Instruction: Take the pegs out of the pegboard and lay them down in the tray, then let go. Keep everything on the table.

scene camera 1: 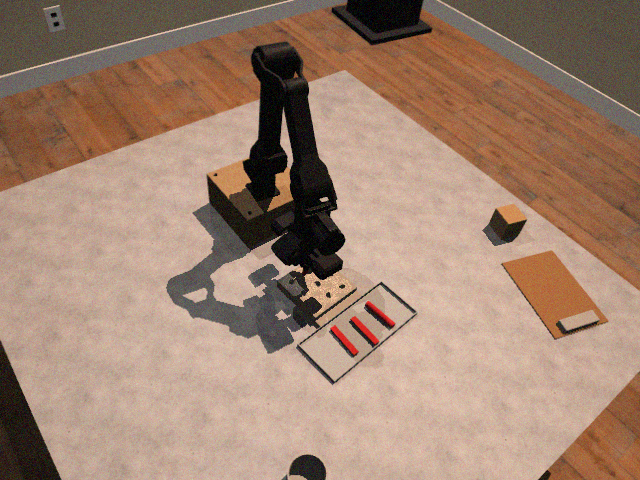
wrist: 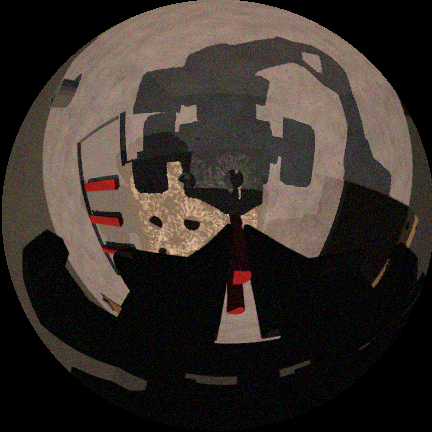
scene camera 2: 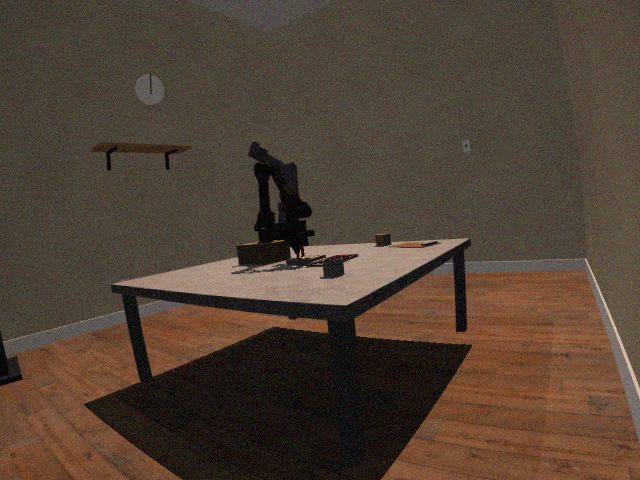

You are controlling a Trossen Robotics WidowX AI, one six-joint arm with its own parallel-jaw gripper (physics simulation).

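Seen in the pictures: gripper, fingertip midpoint: (scene camera 1: 304, 268) (wrist: 236, 229) (scene camera 2: 297, 253); arm's base at its link origin: (scene camera 1: 263, 189) (scene camera 2: 265, 242).
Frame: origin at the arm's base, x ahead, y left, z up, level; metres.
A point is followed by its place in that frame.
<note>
The pegboard (scene camera 1: 334, 290) {x 0.297, y 0.034, z -0.075 m} (wrist: 172, 237) {x 0.282, y 0.030, z -0.074 m} is a pale speckled block with dark holes, below the arm. My gripper (scene camera 1: 305, 271) {x 0.223, y -0.004, z -0.057 m} (scene camera 2: 298, 253) {x 0.223, y -0.004, z -0.057 m} (wrist: 236, 229) {x 0.223, y -0.004, z -0.057 m} is over it, shut on an upright red peg (wrist: 242, 276) {x 0.222, y -0.001, z -0.012 m}; whether the peg's foot is in a hole is hidden. A second upright red peg (wrist: 235, 310) {x 0.214, y 0.039, z -0.012 m} shows just behind it in the wrist view, its lower part hidden. The tray (scene camera 1: 330, 364) {x 0.444, y -0.063, z -0.095 m} (wrist: 100, 155) {x 0.412, y -0.051, z -0.096 m} lies beside the pegboard. Three red pegs (scene camera 1: 343, 339) {x 0.409, y -0.010, z -0.087 m} (scene camera 1: 364, 330) {x 0.412, y 0.042, z -0.086 m} (scene camera 1: 379, 313) {x 0.392, y 0.095, z -0.083 m} lie apart in it, roughly parallel.
The arm stands on a wooden box (scene camera 1: 227, 178) {x -0.072, y -0.062, z 0.002 m}. A small wooden block (scene camera 1: 508, 222) {x 0.339, y 0.530, z -0.038 m} (scene camera 2: 382, 239) {x 0.336, y 0.528, z -0.063 m}, a brown board (scene camera 1: 542, 289) {x 0.517, y 0.503, z -0.094 m} and a light bar (scene camera 1: 578, 321) {x 0.629, y 0.502, z -0.082 m} on it are at the right. A round cup (scene camera 1: 307, 467) {x 0.605, y -0.210, z -0.092 m} (scene camera 2: 333, 267) {x 0.649, y -0.251, z -0.066 m} stands near the front edge in scene camera 1.
</note>
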